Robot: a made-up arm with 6 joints.
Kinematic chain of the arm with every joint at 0, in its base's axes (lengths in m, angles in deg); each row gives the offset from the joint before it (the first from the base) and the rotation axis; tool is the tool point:
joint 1: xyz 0 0 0.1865 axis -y
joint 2: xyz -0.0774 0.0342 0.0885 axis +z
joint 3: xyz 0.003 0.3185 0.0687 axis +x
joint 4: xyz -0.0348 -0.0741 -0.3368 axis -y
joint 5: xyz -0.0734 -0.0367 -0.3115 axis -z
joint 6: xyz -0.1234 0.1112 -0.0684 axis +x
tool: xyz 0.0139 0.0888 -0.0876
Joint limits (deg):
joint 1: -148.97..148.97
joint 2: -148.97..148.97
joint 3: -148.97..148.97
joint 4: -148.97..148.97
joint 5: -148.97..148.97
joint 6: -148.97..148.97
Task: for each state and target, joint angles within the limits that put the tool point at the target. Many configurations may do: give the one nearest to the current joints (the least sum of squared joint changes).
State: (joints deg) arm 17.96 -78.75 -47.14 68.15 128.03 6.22
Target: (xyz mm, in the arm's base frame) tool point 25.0 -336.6 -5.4
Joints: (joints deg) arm 10.09 -70.00 -32.53 42.80 119.84 37.99
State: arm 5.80 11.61 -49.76 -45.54 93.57 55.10
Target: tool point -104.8 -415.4 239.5
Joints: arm 3.20 17.88 -76.49 -43.46 107.43 43.32
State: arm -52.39 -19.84 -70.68 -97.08 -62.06 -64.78
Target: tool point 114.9 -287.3 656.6
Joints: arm -85.65 26.19 -59.60 -71.05 -75.23 -104.81
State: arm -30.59 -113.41 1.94 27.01 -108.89 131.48
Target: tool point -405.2 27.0 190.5
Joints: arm -56.51 -105.59 -20.02 45.07 -114.54 126.37
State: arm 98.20 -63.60 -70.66 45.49 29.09 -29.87
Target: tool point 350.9 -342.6 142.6
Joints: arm 108.89 -60.10 -54.76 51.80 22.97 -34.08
